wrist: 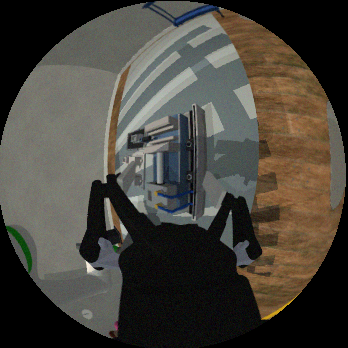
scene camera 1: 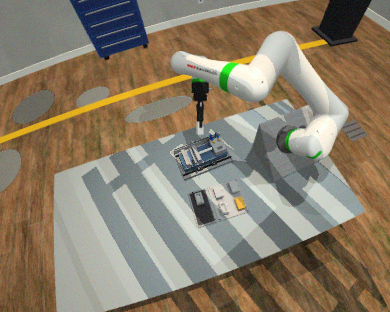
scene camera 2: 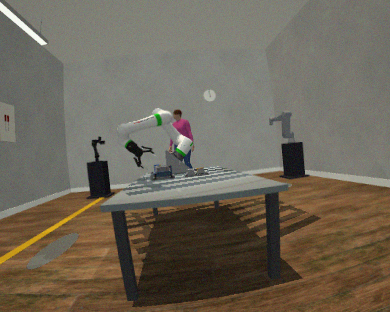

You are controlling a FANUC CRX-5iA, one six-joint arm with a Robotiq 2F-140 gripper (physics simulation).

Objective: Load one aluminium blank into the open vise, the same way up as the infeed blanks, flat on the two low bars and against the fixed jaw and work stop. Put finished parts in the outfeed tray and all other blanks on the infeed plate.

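Seen in the pictures: gripper, between the fingertips: (wrist: pixel 170 173) (scene camera 1: pixel 199 132) (scene camera 2: pixel 151 163); arm's base, origin of its link: (scene camera 1: pixel 288 139) (scene camera 2: pixel 176 158).
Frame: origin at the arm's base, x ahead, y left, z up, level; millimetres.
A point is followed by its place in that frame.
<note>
My gripper (scene camera 1: pixel 200 129) @[x 435, y -205, z -15 mm] (scene camera 2: pixel 147 159) @[x 435, y -205, z -15 mm] (wrist: pixel 170 173) @[x 435, y -205, z -15 mm] is open and empty, above and beside the vise at the table's far edge in the first scene view. The vise (scene camera 1: pixel 202 156) @[x 457, y -94, z -86 mm] (scene camera 2: pixel 162 172) @[x 580, y -106, z -93 mm] (wrist: pixel 183 150) @[x 483, y -165, z -102 mm] has a blue bed, grey jaws and blue hoses. A pale bar (wrist: pixel 160 167) @[x 434, y -122, z -65 mm] shows between its jaws; I cannot tell whether it belongs to the vise. The black outfeed tray (scene camera 1: pixel 203 213) @[x 545, y 201, z -140 mm] holds one grey part (scene camera 1: pixel 199 198) @[x 542, y 124, z -119 mm]. The pale infeed plate (scene camera 1: pixel 233 215) @[x 401, y 258, z -138 mm] beside it carries grey blanks (scene camera 1: pixel 218 193) @[x 440, y 133, z -102 mm] (scene camera 1: pixel 234 186) @[x 348, y 123, z -102 mm] and an orange block (scene camera 1: pixel 240 203) @[x 351, y 218, z -102 mm]. My left finger partly hides this area in the wrist view.
The arm's grey pedestal (scene camera 1: pixel 265 152) @[x 137, y 19, z -33 mm] stands on the table (scene camera 1: pixel 75 225) @[x 1260, y 67, z -146 mm] (scene camera 2: pixel 200 191) @[x 1291, y 129, z -146 mm], right of the vise in the first scene view. A blue cabinet (scene camera 1: pixel 112 25) stands on the floor beyond. A person in pink (scene camera 2: pixel 183 130) is behind the arm in the second scene view.
</note>
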